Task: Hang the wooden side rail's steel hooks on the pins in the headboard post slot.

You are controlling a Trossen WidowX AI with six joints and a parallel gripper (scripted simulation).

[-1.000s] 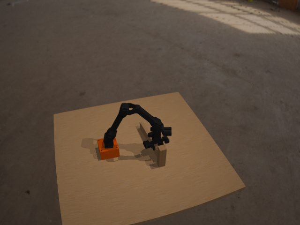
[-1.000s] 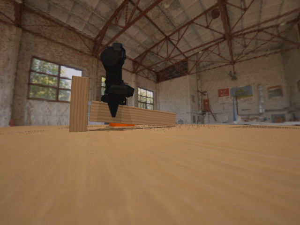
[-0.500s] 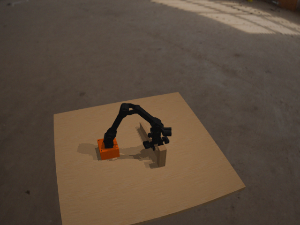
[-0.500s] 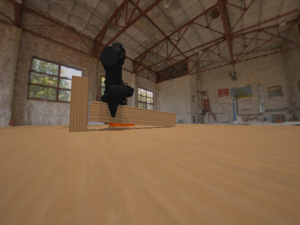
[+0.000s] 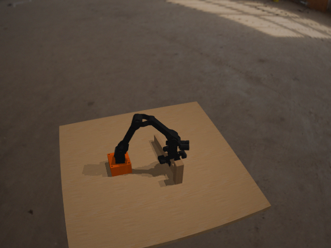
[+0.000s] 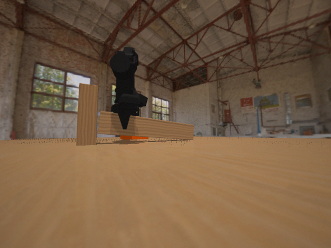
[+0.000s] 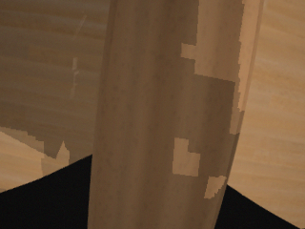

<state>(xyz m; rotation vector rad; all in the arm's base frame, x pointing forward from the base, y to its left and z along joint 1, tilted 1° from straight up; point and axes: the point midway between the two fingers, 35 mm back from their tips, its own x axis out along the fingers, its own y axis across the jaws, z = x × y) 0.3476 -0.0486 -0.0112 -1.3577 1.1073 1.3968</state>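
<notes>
Now: gripper tip 2 cm short of the headboard post, 10 cm to the left of it and 4 cm below it.
</notes>
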